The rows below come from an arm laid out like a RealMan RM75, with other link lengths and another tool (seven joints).
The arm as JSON. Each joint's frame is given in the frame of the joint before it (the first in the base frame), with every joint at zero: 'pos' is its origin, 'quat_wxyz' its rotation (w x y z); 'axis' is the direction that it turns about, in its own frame. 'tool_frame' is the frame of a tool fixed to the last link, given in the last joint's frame.
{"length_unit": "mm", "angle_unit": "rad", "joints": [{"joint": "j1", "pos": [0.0, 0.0, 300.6], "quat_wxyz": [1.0, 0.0, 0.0, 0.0], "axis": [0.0, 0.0, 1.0]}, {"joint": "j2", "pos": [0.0, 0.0, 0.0], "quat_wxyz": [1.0, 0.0, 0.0, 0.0], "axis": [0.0, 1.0, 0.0]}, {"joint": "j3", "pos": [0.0, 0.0, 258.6], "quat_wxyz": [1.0, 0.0, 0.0, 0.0], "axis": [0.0, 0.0, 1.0]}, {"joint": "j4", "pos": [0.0, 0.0, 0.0], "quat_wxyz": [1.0, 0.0, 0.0, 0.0], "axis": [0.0, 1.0, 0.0]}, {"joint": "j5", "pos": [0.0, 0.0, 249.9], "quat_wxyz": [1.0, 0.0, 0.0, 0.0], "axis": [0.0, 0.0, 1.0]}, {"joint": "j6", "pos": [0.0, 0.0, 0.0], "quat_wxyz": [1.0, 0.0, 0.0, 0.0], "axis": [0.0, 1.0, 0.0]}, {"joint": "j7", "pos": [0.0, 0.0, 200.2], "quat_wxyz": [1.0, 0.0, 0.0, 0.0], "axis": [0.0, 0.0, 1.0]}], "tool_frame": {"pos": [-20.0, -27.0, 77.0], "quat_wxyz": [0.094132, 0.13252, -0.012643, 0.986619]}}
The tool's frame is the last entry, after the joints.
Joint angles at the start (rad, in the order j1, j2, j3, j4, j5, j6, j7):
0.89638 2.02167 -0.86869 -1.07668 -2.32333 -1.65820 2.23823
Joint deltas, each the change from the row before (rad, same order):
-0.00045 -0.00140 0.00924 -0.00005 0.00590 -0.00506 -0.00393
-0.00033 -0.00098 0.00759 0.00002 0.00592 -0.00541 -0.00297
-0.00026 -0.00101 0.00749 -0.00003 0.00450 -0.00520 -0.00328
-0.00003 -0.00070 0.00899 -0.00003 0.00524 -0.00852 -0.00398
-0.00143 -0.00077 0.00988 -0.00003 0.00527 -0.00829 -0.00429
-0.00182 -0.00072 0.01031 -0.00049 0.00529 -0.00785 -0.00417
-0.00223 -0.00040 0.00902 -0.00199 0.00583 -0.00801 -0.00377
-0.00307 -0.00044 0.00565 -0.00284 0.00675 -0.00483 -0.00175
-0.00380 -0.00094 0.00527 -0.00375 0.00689 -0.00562 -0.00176
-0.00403 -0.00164 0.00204 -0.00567 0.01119 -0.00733 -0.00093
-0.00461 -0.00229 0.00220 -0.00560 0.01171 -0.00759 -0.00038
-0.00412 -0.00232 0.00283 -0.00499 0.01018 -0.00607 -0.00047
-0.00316 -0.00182 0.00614 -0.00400 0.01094 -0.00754 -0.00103
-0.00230 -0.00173 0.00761 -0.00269 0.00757 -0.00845 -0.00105
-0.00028 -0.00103 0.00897 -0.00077 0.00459 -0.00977 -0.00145
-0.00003 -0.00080 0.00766 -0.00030 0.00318 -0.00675 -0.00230
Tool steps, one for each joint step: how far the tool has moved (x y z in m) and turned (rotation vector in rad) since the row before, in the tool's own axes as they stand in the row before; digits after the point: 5 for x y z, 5 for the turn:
0.00057 -0.00006 -0.00234 0.00284 0.00948 0.00009
0.00062 -0.00056 -0.00185 0.00406 0.00825 -0.00029
0.00037 -0.00035 -0.00180 0.00309 0.00707 -0.00046
0.00039 -0.00118 -0.00184 0.00599 0.00757 -0.00149
-0.00026 -0.00086 -0.00196 0.00557 0.00819 0.00007
-0.00029 -0.00065 -0.00216 0.00476 0.00886 0.00056
-0.00008 -0.00093 -0.00216 0.00451 0.00865 -0.00052
0.00013 -0.00059 -0.00194 0.00262 0.00826 0.00025
-0.00019 -0.00057 -0.00221 0.00221 0.00764 -0.00004
0.00076 -0.00163 -0.00247 0.00399 0.00828 -0.00355
0.00048 -0.00149 -0.00274 0.00393 0.00840 -0.00264
0.00042 -0.00093 -0.00277 0.00222 0.00810 -0.00187
0.00088 -0.00121 -0.00305 0.00388 0.01086 -0.00163
0.00021 -0.00100 -0.00279 0.00403 0.00858 -0.00034
0.00014 -0.00129 -0.00216 0.00566 0.00672 -0.00041
0.00020 -0.00071 -0.00181 0.00321 0.00580 -0.00085

